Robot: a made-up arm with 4 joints.
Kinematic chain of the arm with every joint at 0, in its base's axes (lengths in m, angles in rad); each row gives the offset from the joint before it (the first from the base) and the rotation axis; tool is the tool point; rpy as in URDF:
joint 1: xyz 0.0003 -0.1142 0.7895 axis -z
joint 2: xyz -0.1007 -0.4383 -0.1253 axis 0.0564 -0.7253 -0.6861
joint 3: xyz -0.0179 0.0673 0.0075 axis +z
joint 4: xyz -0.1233 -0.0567 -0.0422 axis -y
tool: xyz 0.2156 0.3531 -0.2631 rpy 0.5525 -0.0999 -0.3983
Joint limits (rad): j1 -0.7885..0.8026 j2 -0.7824..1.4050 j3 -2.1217..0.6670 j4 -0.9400..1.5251
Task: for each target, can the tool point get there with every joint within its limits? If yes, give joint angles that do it. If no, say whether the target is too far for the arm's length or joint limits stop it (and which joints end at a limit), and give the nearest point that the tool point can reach.
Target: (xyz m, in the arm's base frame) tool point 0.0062 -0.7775 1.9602
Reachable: no: too far | nearest point 0.0045 -0.5865 1.0463 | short by 0.934 m
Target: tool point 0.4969 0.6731 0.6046
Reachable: no: joint limits stop it (at a limit: joint 1, joint 4) | nearest point 0.4317 0.0251 0.5543 | short by 0.653 m
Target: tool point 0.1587 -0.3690 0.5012
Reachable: yes | joints 0.3283 0.3854 -0.2674 0.2195
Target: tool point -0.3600 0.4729 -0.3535
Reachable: no: too far | nearest point -0.3514 0.0292 0.2623 | short by 0.759 m
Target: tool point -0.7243 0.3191 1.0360
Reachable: no: joint limits stop it (at a limit: joint 1, joint 2, joint 4) | nearest point -0.7158 0.0847 0.5397 | short by 0.549 m
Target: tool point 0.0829 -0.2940 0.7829
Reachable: yes | joints 0.5005 0.8333 0.3864 0.9699
